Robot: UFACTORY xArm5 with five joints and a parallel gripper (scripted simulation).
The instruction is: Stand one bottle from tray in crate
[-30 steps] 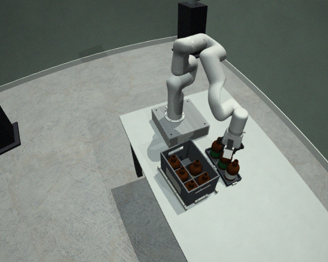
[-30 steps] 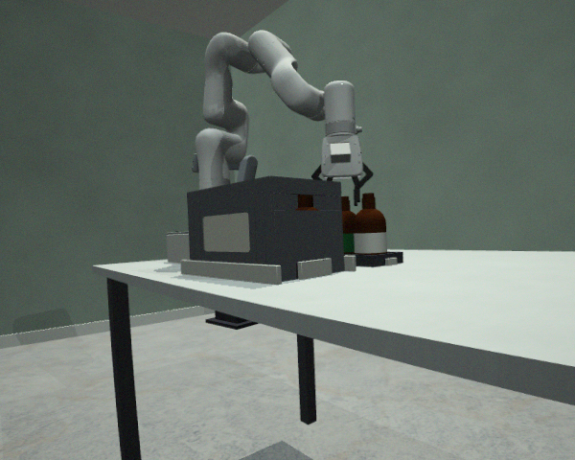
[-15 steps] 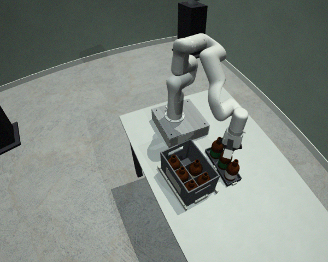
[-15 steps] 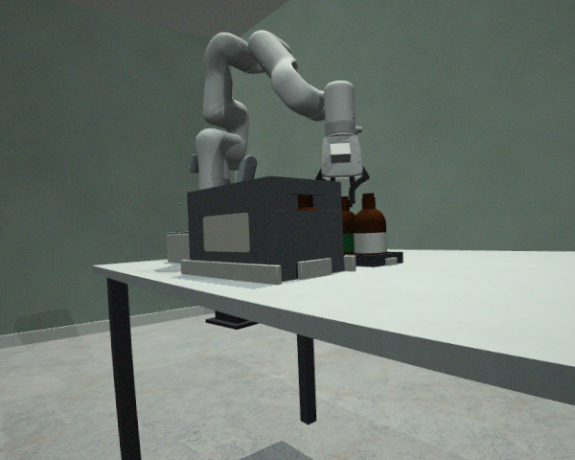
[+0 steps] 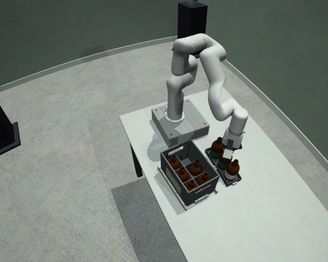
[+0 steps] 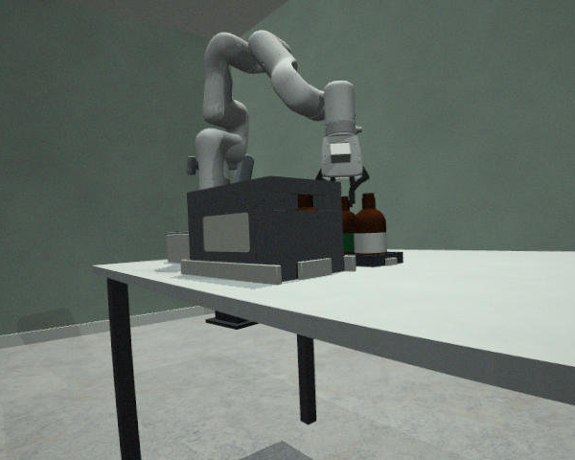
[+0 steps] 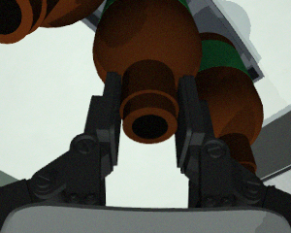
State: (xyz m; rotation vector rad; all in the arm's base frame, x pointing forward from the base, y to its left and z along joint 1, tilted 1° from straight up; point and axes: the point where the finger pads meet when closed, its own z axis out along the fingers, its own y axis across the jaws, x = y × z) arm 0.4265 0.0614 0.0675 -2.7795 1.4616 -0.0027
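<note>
Now: hand 14 cm above the dark tray. From my hand the other things lie so: dark grey crate (24 cm to the right, 7 cm below, 4 cm behind).
</note>
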